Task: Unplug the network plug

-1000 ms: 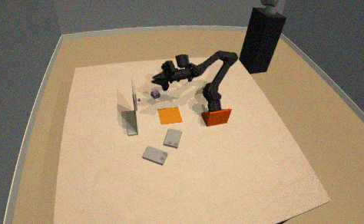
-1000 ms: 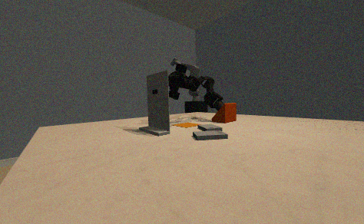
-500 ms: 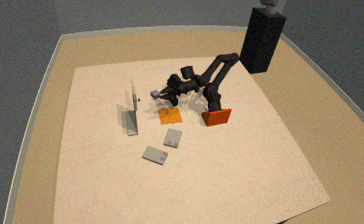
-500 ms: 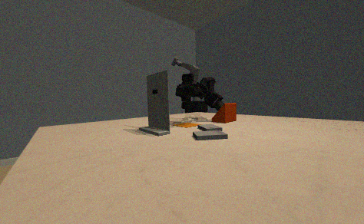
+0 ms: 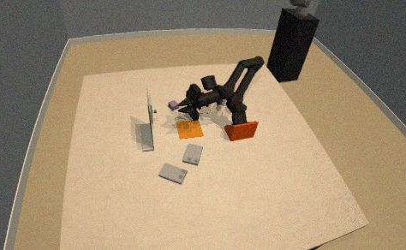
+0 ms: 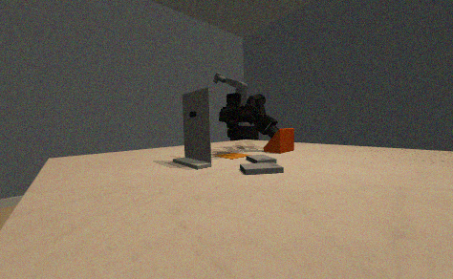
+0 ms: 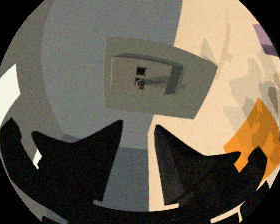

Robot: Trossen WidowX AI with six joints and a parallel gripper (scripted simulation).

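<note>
Now: gripper tip 11 cm short of the grey network plug and 1 cm to the left of it. From my gripper tip the other things lie so: orange marked square (7 cm behind, 1 cm to the right, 17 cm below); grey panel (13 cm ahead, 2 cm to the right, 6 cm below).
</note>
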